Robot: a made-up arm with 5 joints.
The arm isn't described. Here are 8 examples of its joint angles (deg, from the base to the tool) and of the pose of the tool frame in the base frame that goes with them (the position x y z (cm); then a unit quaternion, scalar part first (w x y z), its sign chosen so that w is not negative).
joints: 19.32 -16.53 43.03 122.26 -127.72
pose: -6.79 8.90 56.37 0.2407 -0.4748 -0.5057 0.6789
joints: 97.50 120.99 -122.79 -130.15 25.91
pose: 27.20 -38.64 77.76 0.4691 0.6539 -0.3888 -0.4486
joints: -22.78 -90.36 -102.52 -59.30 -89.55
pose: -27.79 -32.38 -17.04 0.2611 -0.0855 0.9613 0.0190
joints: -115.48 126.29 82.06 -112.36 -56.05
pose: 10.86 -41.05 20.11 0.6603 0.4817 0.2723 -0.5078
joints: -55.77 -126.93 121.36 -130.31 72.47
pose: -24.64 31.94 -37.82 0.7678 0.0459 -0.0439 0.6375
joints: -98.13 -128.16 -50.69 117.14 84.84
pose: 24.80 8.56 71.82 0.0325 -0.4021 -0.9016 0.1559
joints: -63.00 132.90 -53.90 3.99 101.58
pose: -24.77 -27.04 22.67 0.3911 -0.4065 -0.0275 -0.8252
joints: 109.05 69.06 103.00 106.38 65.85
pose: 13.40 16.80 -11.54 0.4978 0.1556 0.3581 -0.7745
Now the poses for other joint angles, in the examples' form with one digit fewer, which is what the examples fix.
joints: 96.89 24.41 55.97 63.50 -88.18
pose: 21.0 -5.2 24.3 0.391 -0.744 0.540 0.046
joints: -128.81 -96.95 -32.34 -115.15 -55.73
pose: 49.3 10.8 1.3 0.250 -0.933 -0.137 -0.221
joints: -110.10 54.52 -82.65 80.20 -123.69
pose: 31.2 10.5 9.3 0.408 0.628 -0.648 0.141
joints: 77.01 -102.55 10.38 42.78 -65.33
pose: 7.7 -3.6 8.1 0.866 0.209 0.432 0.139
